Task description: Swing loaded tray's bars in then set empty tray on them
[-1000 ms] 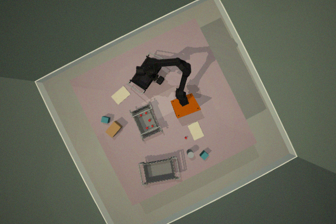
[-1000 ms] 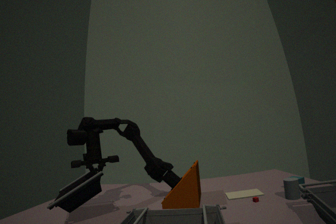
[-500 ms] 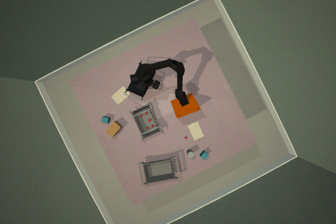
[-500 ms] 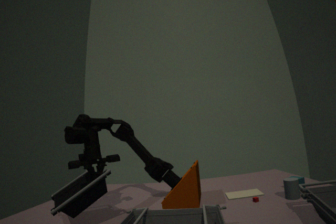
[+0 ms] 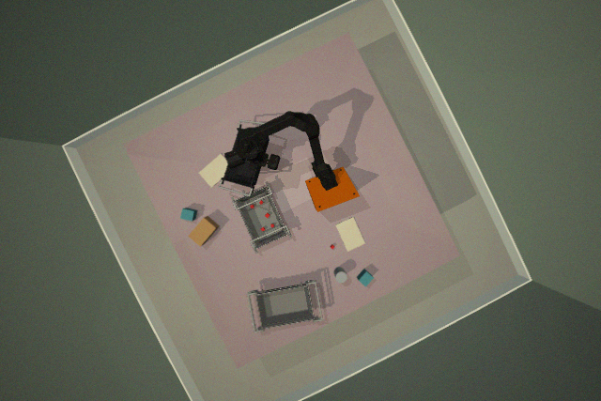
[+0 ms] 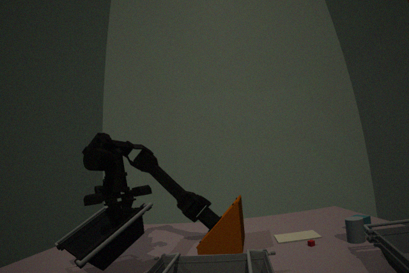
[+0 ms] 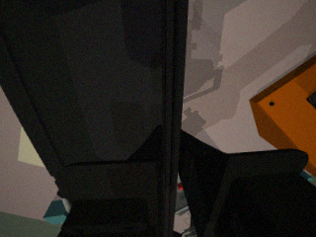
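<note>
The black tray is 60 mm ahead of my gripper tip and 50 mm to the right of it. Also, from my gripper tip: small red cube: 530 mm to the left, 140 mm behind, 120 mm below; grey cylinder: 670 mm to the left, 120 mm behind, 100 mm below; tan block: 410 mm ahead, 190 mm to the left, 100 mm below.
</note>
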